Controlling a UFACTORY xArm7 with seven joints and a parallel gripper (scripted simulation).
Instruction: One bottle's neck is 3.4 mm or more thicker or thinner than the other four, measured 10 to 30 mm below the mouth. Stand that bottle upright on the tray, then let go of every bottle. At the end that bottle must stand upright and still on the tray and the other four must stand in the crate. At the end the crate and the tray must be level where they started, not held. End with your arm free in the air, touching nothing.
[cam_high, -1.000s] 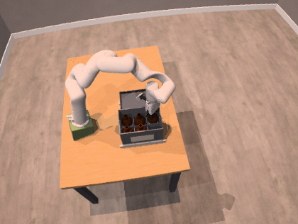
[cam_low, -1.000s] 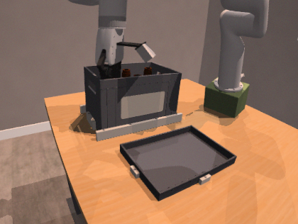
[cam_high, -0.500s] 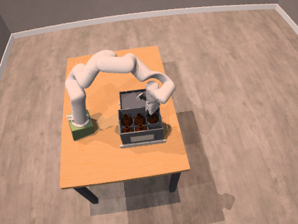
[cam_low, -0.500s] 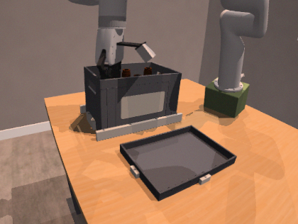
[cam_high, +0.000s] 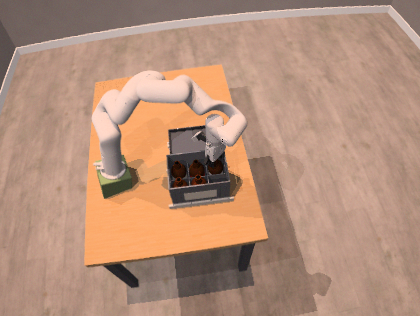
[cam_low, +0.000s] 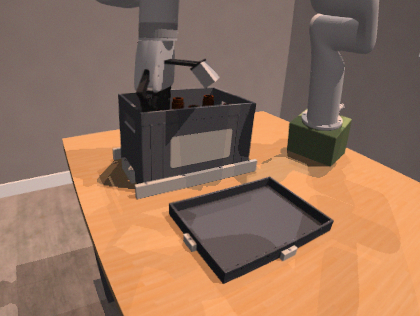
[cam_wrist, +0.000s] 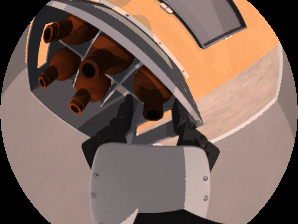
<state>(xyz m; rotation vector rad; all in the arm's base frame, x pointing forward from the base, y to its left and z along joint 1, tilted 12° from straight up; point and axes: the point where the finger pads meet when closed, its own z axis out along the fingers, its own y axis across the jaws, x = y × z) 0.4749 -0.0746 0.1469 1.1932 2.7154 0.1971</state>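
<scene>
Right now my hand is 70 mm above the glass bottle. Round my hand: crate 90 mm behind, 70 mm below, 40 mm to the right; then dark tray 230 mm to the left, 150 mm below, 90 mm behind.
</scene>
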